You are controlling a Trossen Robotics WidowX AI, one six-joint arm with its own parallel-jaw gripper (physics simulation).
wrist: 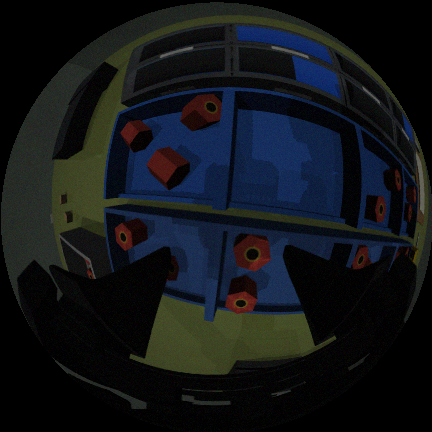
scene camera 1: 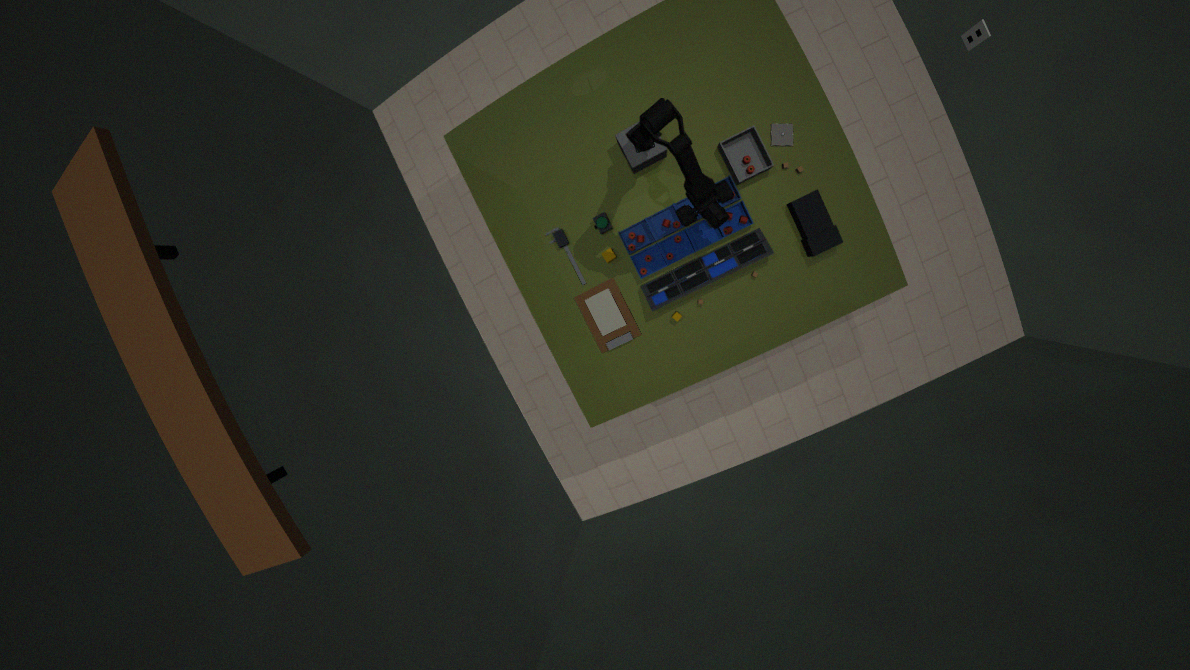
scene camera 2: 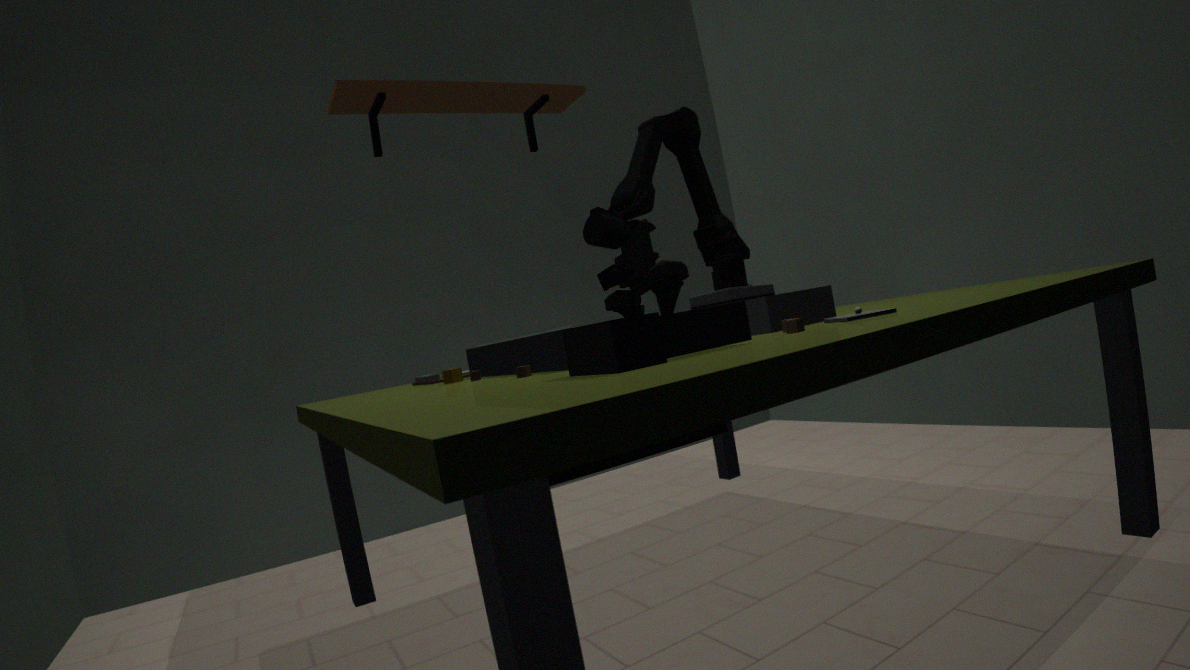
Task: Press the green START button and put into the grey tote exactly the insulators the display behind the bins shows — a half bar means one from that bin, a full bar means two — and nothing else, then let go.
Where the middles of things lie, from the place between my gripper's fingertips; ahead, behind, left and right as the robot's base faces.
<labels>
I see my gripper 200 mm short of the display (scene camera 2: 545, 352) and 70 mm to the left of it. The rest, counted from my hand: grey tote (scene camera 2: 765, 314) (130 mm behind, 170 mm to the left); then dark box (scene camera 2: 616, 346) (150 mm ahead, 340 mm to the left).
</labels>
